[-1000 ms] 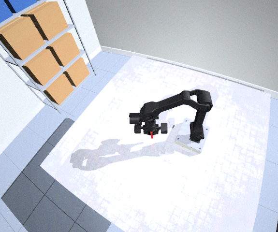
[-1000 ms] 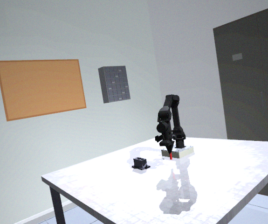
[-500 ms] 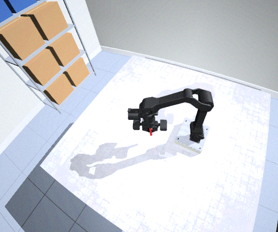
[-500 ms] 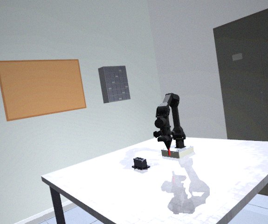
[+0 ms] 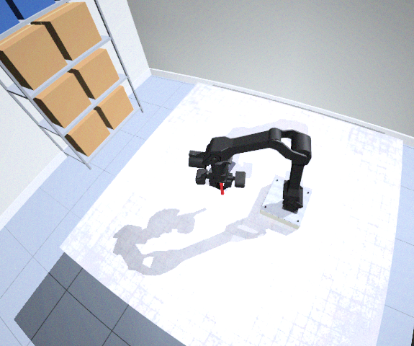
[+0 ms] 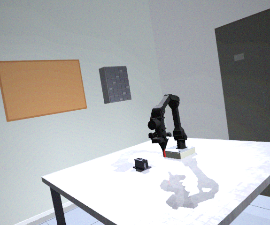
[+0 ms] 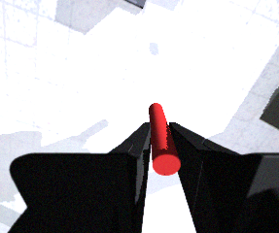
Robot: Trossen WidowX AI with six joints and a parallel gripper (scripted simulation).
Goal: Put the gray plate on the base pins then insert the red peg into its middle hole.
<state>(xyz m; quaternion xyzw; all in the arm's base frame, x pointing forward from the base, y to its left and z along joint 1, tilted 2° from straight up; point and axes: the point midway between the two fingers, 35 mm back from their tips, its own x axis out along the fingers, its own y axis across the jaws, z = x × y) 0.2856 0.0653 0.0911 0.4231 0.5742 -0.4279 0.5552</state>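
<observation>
The gray plate is 70 mm ahead of my gripper tip, 160 mm to the right of it and 60 mm below it. From my gripper tip the other things lie so: base 70 mm ahead, 160 mm to the right, 100 mm below; then red peg right at my gripper tip.
</observation>
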